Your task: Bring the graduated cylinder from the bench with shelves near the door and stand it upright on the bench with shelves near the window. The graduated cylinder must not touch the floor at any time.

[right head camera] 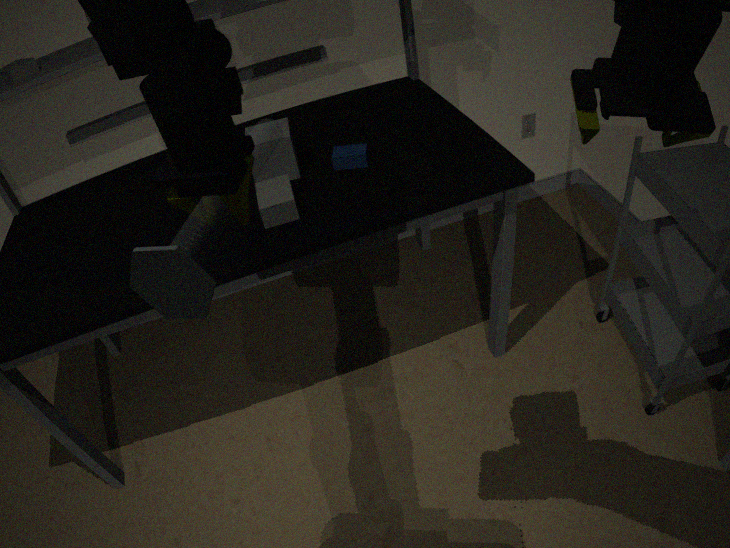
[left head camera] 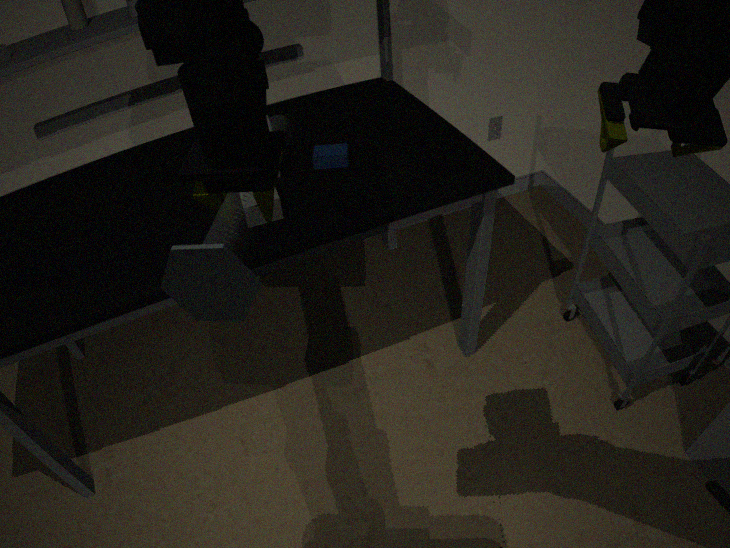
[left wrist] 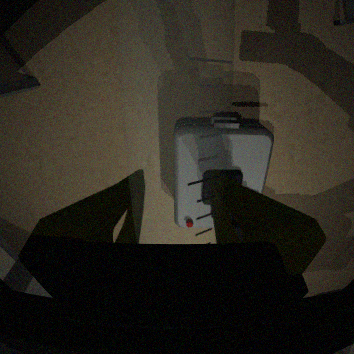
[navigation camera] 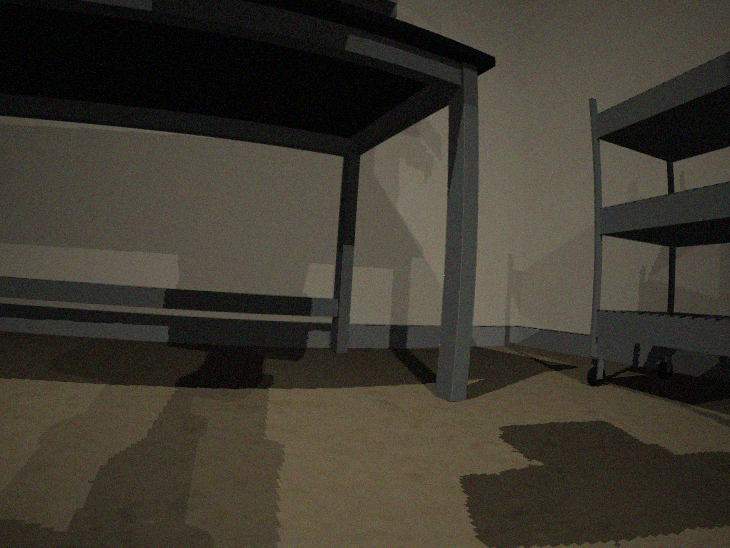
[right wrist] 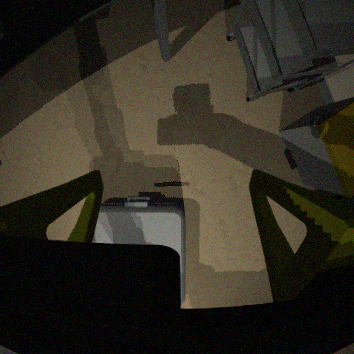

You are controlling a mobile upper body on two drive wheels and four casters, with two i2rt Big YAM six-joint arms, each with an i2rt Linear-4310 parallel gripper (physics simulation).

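Frame: origin at the left arm's base, x right, y ahead, z up, level; metres.
Seen in the pictures: left gripper, fingertip midpoint: (right head camera: 230,222) (left head camera: 251,220) (left wrist: 177,177); right gripper, fingertip midpoint: (right head camera: 624,140) (left head camera: 638,149) (right wrist: 175,177).
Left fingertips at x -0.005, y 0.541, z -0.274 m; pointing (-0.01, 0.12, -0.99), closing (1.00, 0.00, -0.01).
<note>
Offsets run from my left fingertips to a thing's middle. "pt": to the spot under its first point. Level surfaces: height alone.
The graduated cylinder {dx +0.000, dy +0.019, dz +0.031 m} (left head camera: 227,222) (right head camera: 200,228) is a grey see-through tube with a pale hexagonal base. It is held tilted, its base toward the head cameras, in front of the black bench top {dz -0.374 m} (left head camera: 353,203) (right head camera: 383,194). In the left wrist view its dark scale marks show beside the finger. My left gripper (left head camera: 235,203) (right head camera: 210,207) (left wrist: 177,177) is shut on the tube. Its upper part is hidden behind the arm. My right gripper (left head camera: 648,147) (right head camera: 630,139) (right wrist: 175,177) is open and empty, right of the bench. I cannot tell which bench this is.
A blue box {dx -0.023, dy +0.720, dz -0.353 m} (left head camera: 330,155) (right head camera: 349,156) and two white boxes (right head camera: 271,150) {dx -0.174, dy +0.522, dz -0.344 m} (right head camera: 278,203) stand on the bench. A grey wheeled cart (left head camera: 666,182) (right head camera: 684,171) (navigation camera: 660,206) stands right of it. A bench leg {pt dx +0.381, dy +0.644, dz -0.796 m} (navigation camera: 462,235) is near. A yellow object {dx +1.355, dy +0.107, dz -0.910 m} (right wrist: 342,145) shows at the right wrist view's edge.
</note>
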